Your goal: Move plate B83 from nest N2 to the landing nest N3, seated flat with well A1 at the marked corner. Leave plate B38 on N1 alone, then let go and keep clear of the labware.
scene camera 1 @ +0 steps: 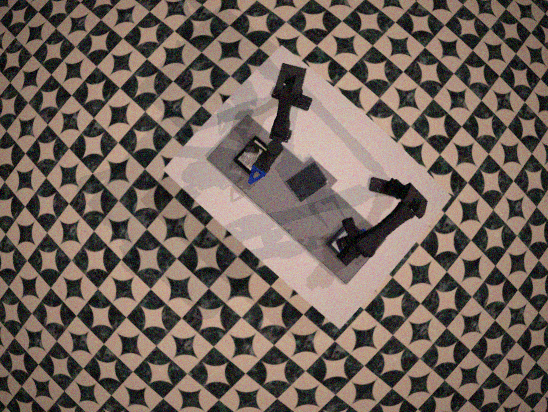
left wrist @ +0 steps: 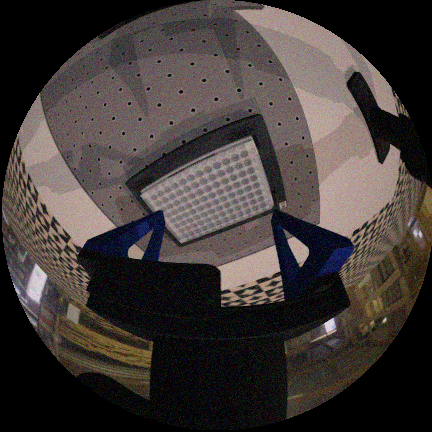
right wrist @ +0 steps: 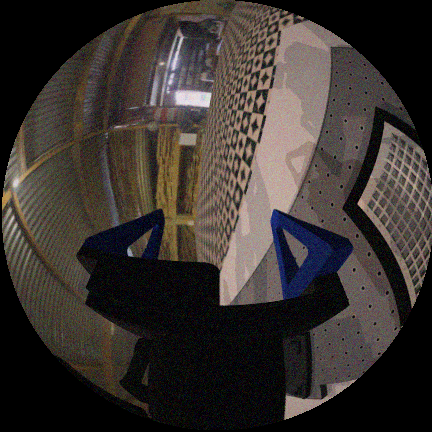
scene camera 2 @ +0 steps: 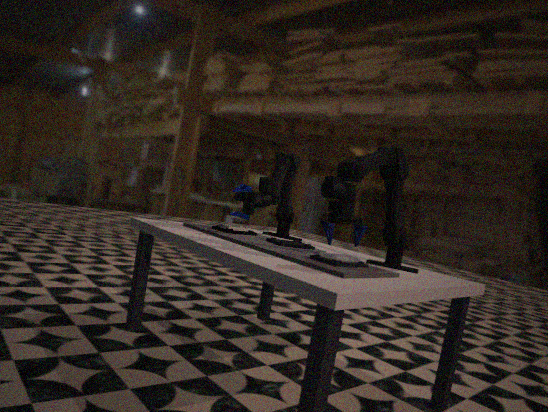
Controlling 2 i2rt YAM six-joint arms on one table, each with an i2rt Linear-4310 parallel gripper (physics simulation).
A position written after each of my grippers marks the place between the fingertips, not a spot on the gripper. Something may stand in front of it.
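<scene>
Right gripper (right wrist: pixel 217 214): open, holding nothing. Left gripper (scene camera 2: pixel 342 245): likewise open and empty, holding nothing; the left wrist view (left wrist: pixel 217 215) shows this gripper too.
</scene>
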